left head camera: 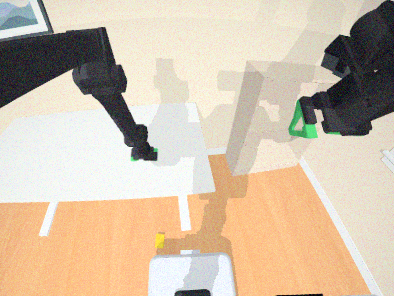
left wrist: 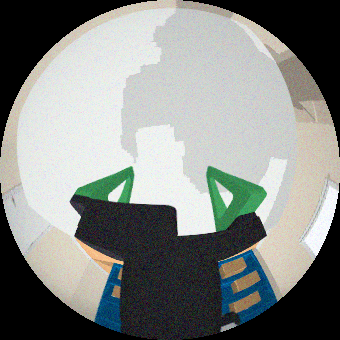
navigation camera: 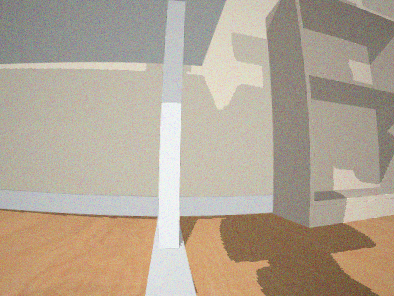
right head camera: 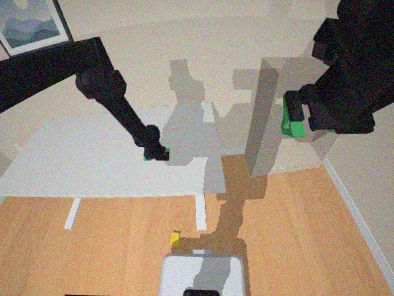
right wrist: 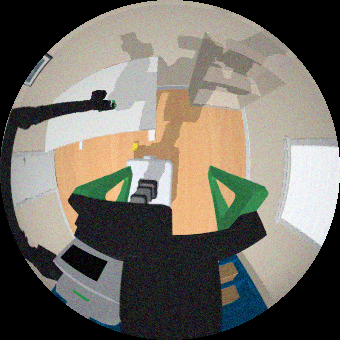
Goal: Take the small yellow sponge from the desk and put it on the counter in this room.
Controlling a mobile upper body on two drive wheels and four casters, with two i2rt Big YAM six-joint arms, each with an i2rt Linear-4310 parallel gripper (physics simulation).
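Places are measured from the left arm's base along level axes (x back, y right, z up), in centimetres.
Pixels of known places: left gripper, fingertip midpoint: (left head camera: 146,159) (left wrist: 169,170) (right head camera: 159,158) (right wrist: 110,106); right gripper, fingertip midpoint: (left head camera: 308,131) (right head camera: 305,129) (right wrist: 169,169).
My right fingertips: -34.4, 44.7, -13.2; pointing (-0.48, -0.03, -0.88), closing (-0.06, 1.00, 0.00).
Ahead of a thing's pixels: the offset from my right fingertips to its top centre, as dx, dy, dz. "spot": to the spot under its first point. Level surfaces: height alone.
The small yellow sponge @[-12.1, -45.1, -123.3] (left head camera: 160,240) (right head camera: 175,238) (right wrist: 135,146) shows against the wooden floor, off the near edge of the white desk @[dz -55.8] (left head camera: 60,160) (right head camera: 100,165) (left wrist: 65,100) (right wrist: 75,115). It looks small and low, beside the shadow; whether it touches the floor cannot be told. It does not show in the left wrist view. My left gripper (left head camera: 145,154) (right head camera: 157,155) (left wrist: 169,170) (right wrist: 110,106) is open and empty over the desk, apart from the sponge. My right gripper (left head camera: 318,131) (right head camera: 316,129) (right wrist: 169,169) is open and empty, right of the desk. No counter can be made out.
A grey shelf unit (left head camera: 245,120) (right head camera: 262,120) (navigation camera: 290,125) stands against the wall right of the desk. A white desk leg @[spot: -52.0, -26.4, -101.3] (navigation camera: 170,150) rises close in the navigation view. A pale rounded box (left head camera: 165,275) (right head camera: 175,275) is at the bottom, near the sponge. A framed picture (right head camera: 35,25) hangs at upper left.
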